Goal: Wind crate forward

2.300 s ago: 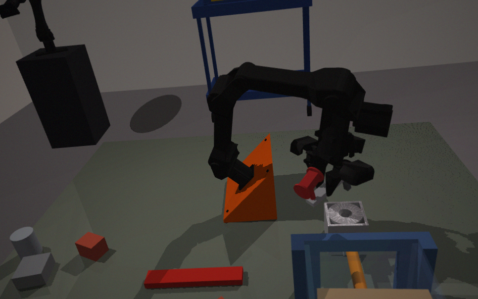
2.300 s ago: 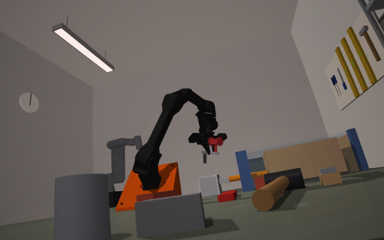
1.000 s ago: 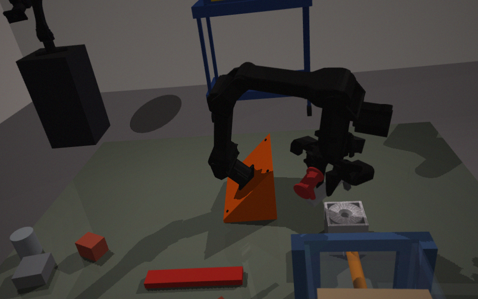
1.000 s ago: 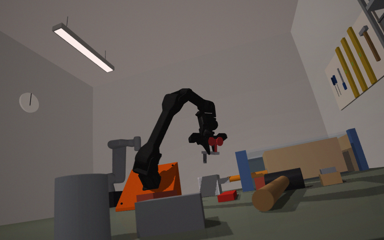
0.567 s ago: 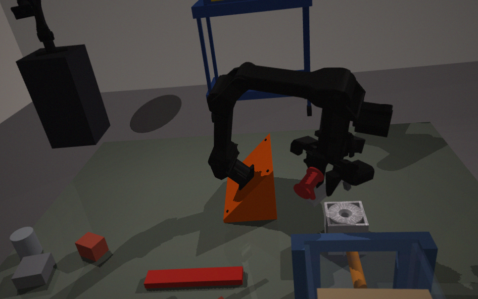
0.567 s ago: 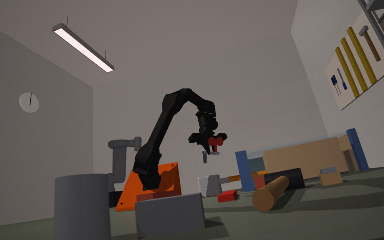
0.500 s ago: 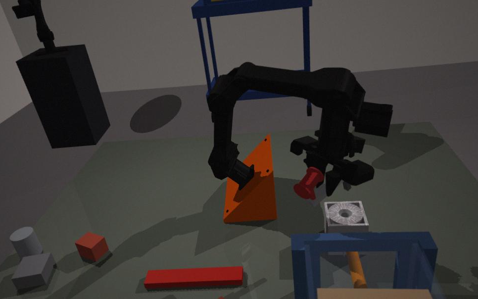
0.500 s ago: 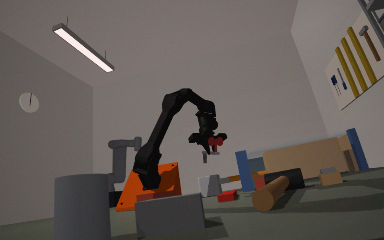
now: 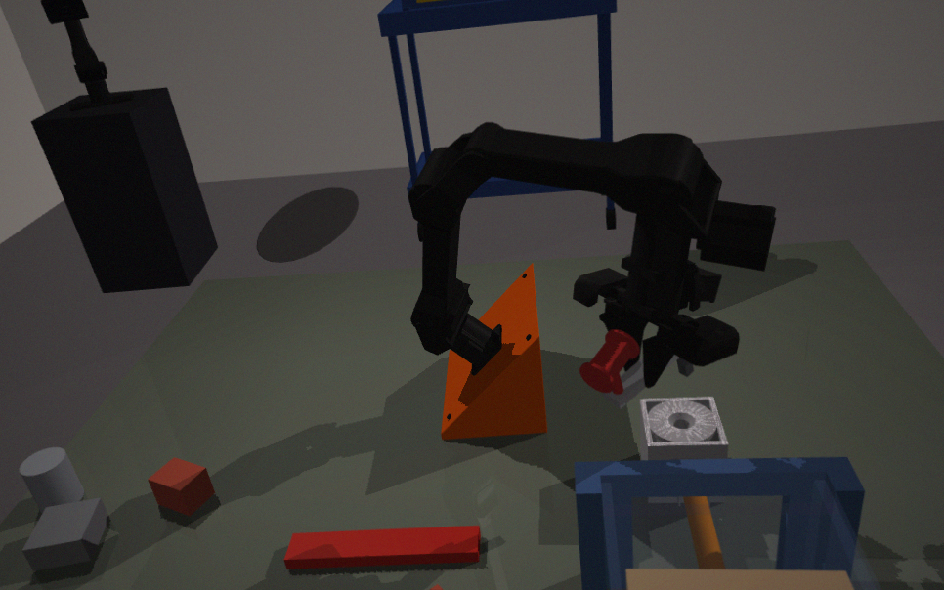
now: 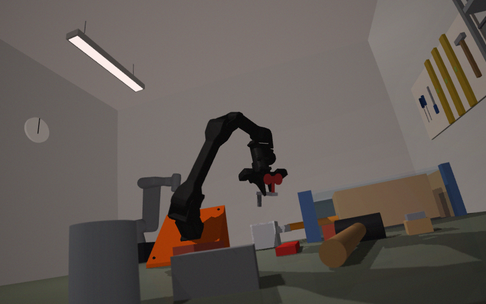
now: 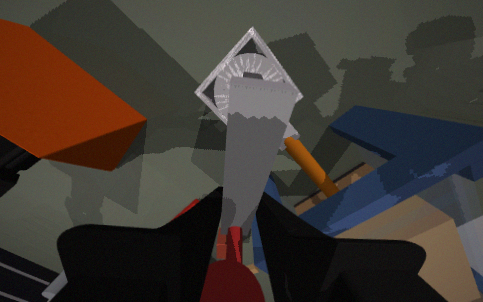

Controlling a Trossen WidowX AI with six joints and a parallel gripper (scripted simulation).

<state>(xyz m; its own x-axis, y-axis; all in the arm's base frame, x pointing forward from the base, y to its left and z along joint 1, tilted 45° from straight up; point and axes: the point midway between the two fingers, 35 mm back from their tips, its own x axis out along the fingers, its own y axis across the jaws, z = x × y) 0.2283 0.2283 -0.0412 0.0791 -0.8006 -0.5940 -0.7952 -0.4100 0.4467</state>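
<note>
Now: the grey crank arm 20 mm above my gripper tip. The rest, counted from my gripper tip: frame 120 mm ahead, 70 mm below, 50 mm to the left; then grey winch 150 mm below, 50 mm to the left, 50 mm behind; then red knob 40 mm above, 30 mm to the right, 30 mm ahead.
</note>
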